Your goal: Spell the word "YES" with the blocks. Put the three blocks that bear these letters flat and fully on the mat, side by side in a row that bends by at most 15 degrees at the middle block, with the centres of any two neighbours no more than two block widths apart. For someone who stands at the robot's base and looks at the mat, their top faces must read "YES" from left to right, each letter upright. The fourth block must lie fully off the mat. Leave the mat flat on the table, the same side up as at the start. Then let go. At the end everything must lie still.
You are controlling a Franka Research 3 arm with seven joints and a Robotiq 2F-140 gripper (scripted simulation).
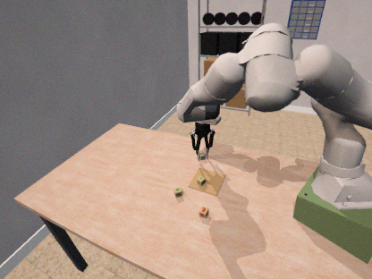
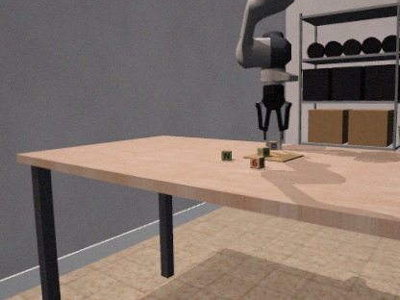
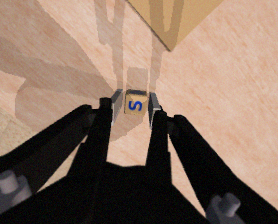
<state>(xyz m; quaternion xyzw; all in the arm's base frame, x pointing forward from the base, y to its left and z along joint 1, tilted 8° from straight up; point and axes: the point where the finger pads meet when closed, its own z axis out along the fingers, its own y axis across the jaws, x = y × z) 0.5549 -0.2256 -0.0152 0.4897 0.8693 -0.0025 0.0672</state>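
Right now my hand is 20 mm above the S block. From my hand the other things lie so: green N block 280 mm to the left, 50 mm ahead, 20 mm below; Y block 190 mm to the left, 40 mm behind, 10 mm below; tan mat 160 mm to the left, 60 mm behind, 30 mm below.
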